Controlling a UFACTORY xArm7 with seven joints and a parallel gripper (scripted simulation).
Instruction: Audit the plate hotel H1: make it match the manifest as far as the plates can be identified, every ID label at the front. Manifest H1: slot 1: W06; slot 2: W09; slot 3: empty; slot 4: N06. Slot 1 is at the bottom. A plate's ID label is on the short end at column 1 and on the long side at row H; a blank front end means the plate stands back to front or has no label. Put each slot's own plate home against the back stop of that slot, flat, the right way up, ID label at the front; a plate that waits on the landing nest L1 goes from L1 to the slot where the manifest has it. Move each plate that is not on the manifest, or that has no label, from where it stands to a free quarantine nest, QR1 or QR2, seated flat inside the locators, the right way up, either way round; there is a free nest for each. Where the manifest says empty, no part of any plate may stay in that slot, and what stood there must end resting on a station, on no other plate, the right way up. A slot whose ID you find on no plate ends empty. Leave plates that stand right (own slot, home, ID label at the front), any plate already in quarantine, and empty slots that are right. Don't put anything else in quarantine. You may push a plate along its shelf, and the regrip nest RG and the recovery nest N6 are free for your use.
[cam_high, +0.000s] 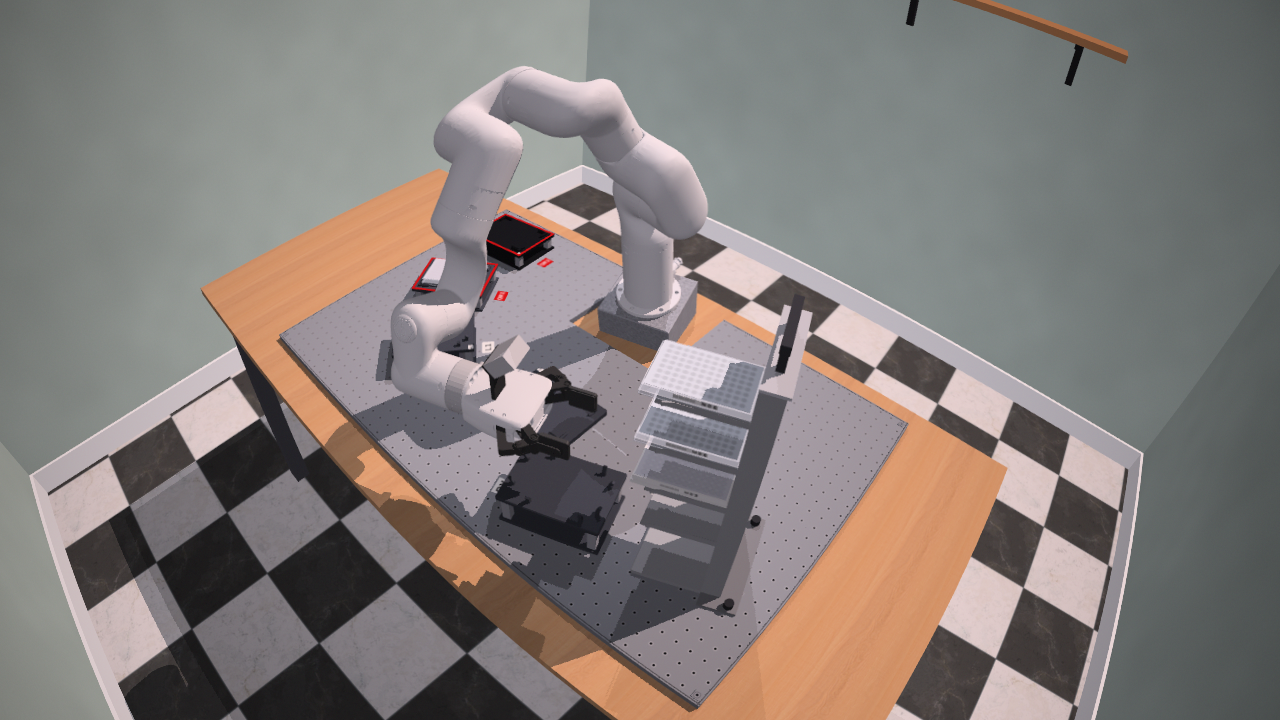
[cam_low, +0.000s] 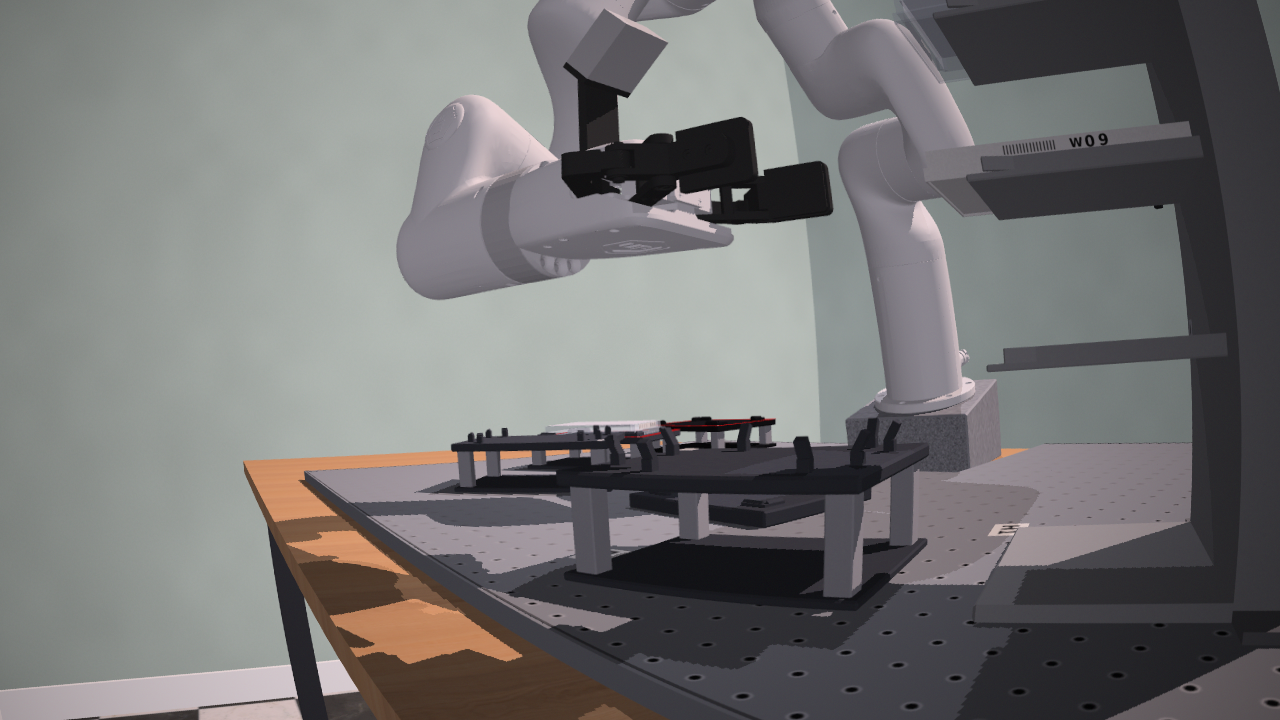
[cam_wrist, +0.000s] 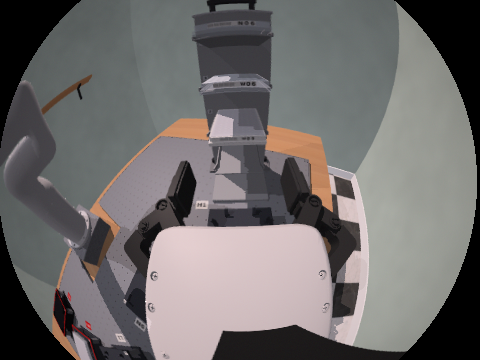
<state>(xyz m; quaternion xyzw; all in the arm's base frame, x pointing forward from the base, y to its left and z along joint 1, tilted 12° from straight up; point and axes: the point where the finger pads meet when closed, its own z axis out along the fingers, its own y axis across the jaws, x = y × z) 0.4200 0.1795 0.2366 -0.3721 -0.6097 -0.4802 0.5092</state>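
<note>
My hand is 40 mm past the clear well plate W06, 150 mm to the right of it and 60 mm below it. Also, from my hand: plate labelled W09: 40 mm behind, 150 mm to the left, 20 mm below; then clear plate labelled N06: 40 mm behind, 150 mm to the left, 140 mm above; then raised black nest: 10 mm ahead, 30 mm to the right, 150 mm below.
</note>
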